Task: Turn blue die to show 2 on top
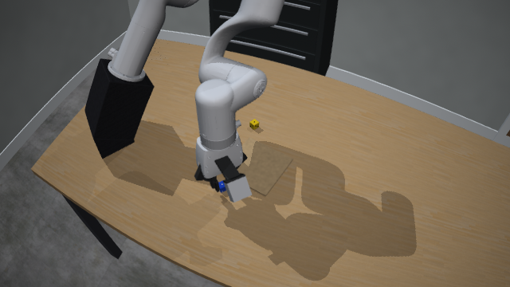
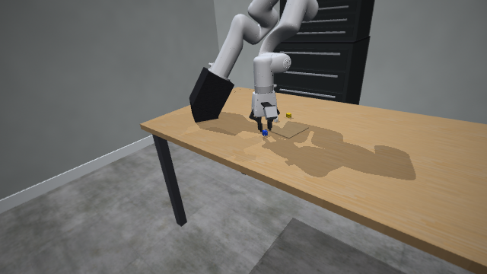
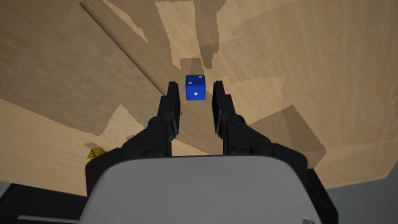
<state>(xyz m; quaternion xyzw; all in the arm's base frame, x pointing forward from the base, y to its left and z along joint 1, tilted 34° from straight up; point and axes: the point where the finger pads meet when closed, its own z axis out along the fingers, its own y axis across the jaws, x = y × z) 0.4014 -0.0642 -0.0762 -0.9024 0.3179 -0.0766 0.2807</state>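
The blue die lies 40 mm below my hand. Also, from my hand: white die: 160 mm to the left, 50 mm behind, 40 mm below; yellow die: 230 mm to the left, 40 mm below, 30 mm behind; mat: 110 mm to the left, 40 mm below, 40 mm ahead.
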